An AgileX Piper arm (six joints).
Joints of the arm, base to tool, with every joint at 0 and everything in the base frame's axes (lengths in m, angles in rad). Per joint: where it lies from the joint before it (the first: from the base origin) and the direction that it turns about. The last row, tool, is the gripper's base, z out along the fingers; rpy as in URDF.
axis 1: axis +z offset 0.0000 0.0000 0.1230
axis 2: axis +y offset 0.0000 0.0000 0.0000
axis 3: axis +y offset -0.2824 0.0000 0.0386
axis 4: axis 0.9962 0 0.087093 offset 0.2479 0.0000 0.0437
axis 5: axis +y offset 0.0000 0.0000 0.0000
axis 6: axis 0.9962 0 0.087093 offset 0.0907 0.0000 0.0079
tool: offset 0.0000 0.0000 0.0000 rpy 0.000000 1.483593 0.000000
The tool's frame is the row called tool.
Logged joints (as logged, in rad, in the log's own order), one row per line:
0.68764 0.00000 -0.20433 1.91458 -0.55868 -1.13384
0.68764 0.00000 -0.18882 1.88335 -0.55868 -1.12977
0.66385 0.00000 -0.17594 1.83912 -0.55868 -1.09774
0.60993 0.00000 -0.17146 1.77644 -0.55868 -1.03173
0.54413 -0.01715 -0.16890 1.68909 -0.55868 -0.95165
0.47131 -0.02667 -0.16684 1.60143 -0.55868 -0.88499
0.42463 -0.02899 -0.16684 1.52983 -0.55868 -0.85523
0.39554 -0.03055 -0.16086 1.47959 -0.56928 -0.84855
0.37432 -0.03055 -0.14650 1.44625 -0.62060 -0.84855
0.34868 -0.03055 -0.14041 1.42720 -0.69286 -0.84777
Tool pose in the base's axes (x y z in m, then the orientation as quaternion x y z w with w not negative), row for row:
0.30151 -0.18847 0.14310 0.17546 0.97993 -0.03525 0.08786
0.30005 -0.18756 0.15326 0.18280 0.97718 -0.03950 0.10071
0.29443 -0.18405 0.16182 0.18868 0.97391 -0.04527 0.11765
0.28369 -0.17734 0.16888 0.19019 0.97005 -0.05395 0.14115
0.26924 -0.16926 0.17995 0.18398 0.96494 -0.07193 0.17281
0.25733 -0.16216 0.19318 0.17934 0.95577 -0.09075 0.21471
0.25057 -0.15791 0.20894 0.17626 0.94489 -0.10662 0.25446
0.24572 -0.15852 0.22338 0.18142 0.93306 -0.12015 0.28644
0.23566 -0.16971 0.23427 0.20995 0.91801 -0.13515 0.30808
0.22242 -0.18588 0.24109 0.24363 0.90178 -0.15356 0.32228
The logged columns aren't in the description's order. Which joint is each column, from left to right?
Columns, left to right: axis 5, axis 4, axis 6, axis 2, axis 1, axis 3.
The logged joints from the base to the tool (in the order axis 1, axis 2, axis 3, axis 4, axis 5, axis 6), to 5 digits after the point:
-0.55868 1.91458 -1.13384 0.00000 0.68764 -0.20433
-0.55868 1.88335 -1.12977 0.00000 0.68764 -0.18882
-0.55868 1.83912 -1.09774 0.00000 0.66385 -0.17594
-0.55868 1.77644 -1.03173 0.00000 0.60993 -0.17146
-0.55868 1.68909 -0.95165 -0.01715 0.54413 -0.16890
-0.55868 1.60143 -0.88499 -0.02667 0.47131 -0.16684
-0.55868 1.52983 -0.85523 -0.02899 0.42463 -0.16684
-0.56928 1.47959 -0.84855 -0.03055 0.39554 -0.16086
-0.62060 1.44625 -0.84855 -0.03055 0.37432 -0.14650
-0.69286 1.42720 -0.84777 -0.03055 0.34868 -0.14041

